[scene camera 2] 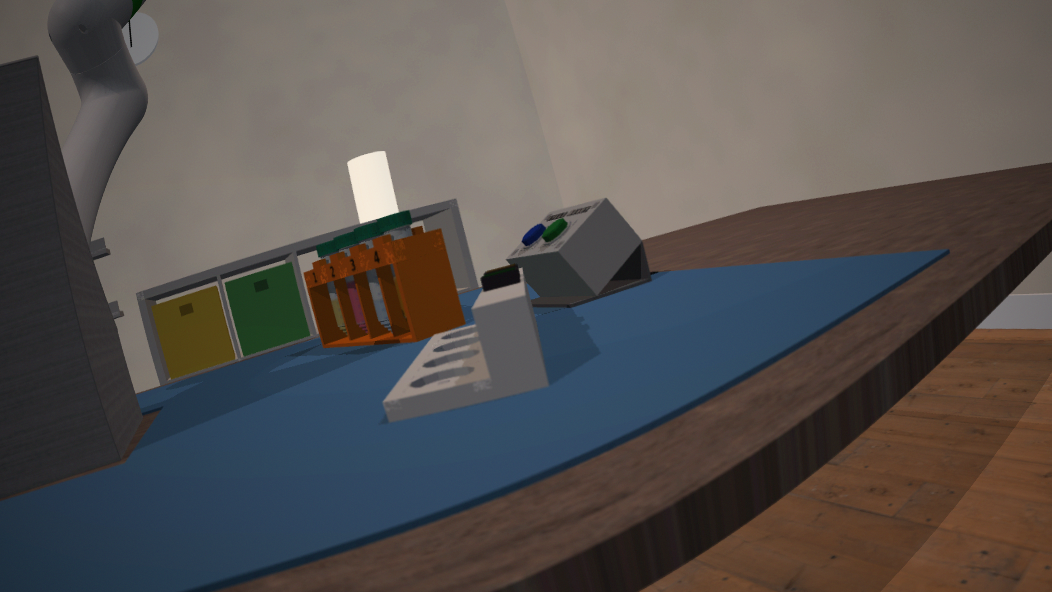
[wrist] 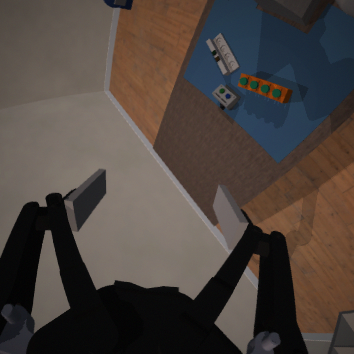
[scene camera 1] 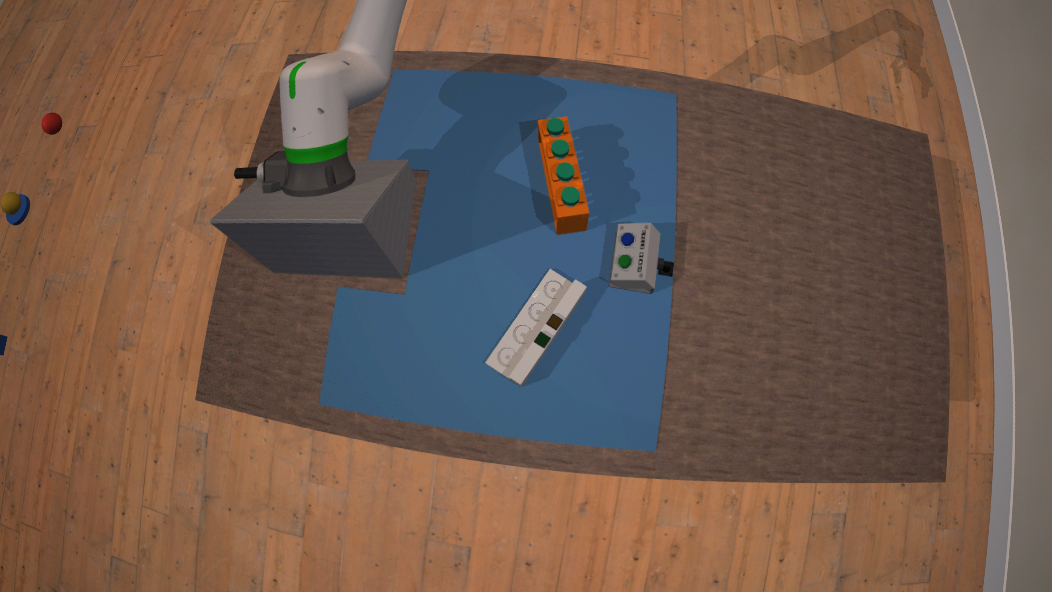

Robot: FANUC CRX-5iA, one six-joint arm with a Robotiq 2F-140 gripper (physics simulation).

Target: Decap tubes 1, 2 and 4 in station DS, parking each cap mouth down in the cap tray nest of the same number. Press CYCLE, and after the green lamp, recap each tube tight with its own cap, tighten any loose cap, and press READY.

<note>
My gripper is open and holds nothing. Further things: a grey button box and a mat.
</note>
